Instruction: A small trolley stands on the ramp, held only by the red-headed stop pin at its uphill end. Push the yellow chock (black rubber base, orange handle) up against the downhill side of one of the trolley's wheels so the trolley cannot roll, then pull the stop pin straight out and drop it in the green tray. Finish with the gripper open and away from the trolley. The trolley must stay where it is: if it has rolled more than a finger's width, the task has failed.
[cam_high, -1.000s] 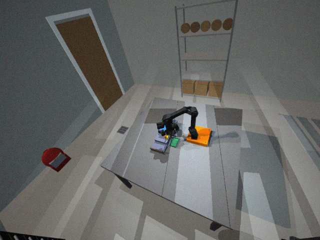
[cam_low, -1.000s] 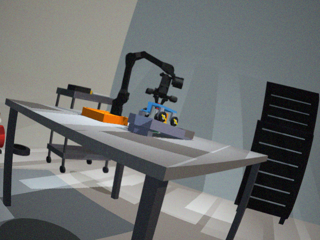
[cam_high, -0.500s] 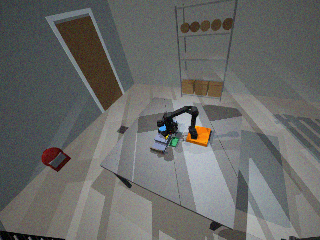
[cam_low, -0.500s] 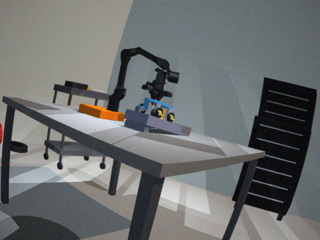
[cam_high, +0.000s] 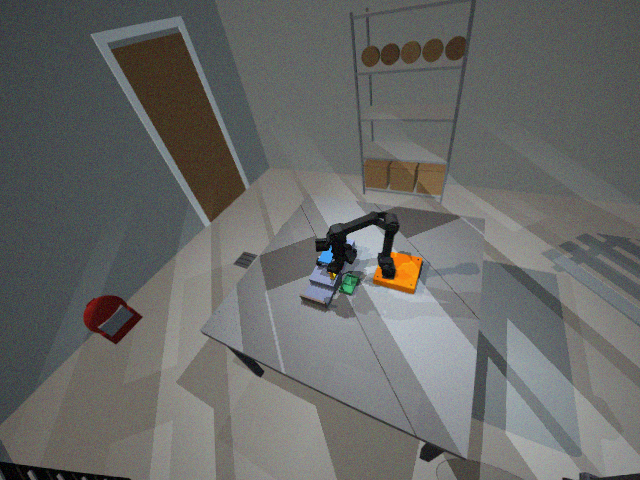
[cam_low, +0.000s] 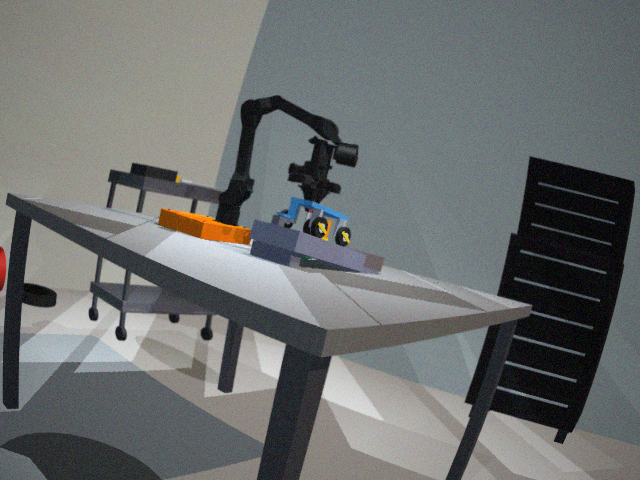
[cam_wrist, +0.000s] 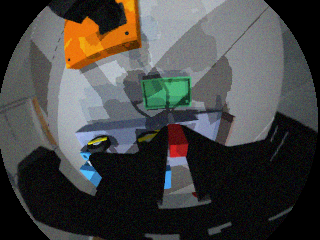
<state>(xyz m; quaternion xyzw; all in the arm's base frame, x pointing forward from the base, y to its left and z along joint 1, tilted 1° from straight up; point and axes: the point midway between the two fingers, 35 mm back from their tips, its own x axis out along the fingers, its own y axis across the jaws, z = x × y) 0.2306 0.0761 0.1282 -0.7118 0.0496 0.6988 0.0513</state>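
The green tray lies 3 cm behind my gripper tip and 14 cm below it. Also, from my gripper tip: red-headed stop pin right at my gripper tip; then yellow chock 5 cm ahead, 5 cm below; then blue trolley 9 cm ahead, 11 cm to the right, 2 cm below.
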